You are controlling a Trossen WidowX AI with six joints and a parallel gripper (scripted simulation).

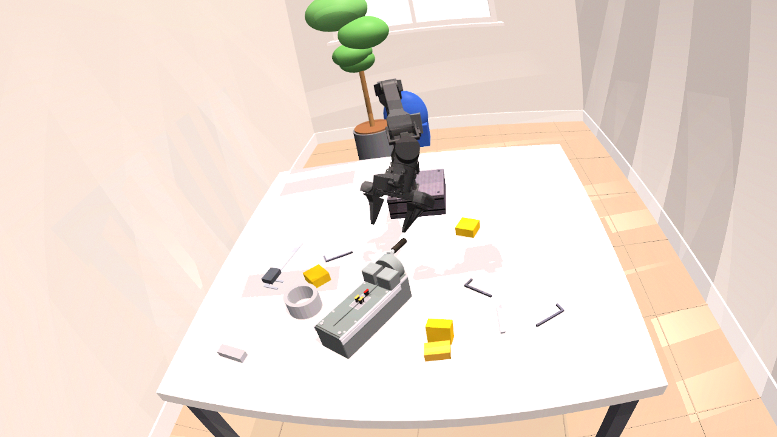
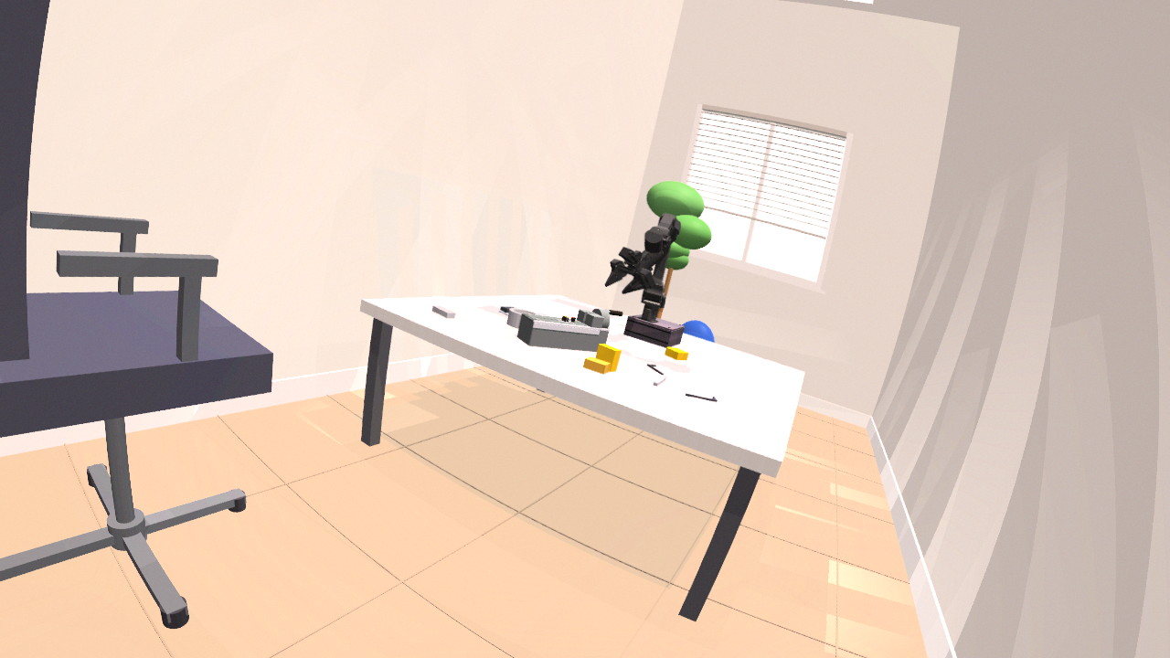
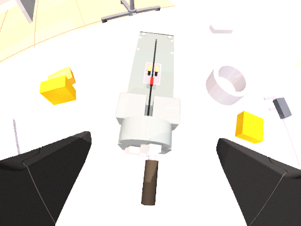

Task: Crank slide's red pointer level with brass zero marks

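The brown crank handle is 30 mm behind my gripper tip, 10 mm to the left of it and 70 mm below it. Round my gripper tip: red pointer 110 mm ahead, 50 mm to the right, 110 mm below.
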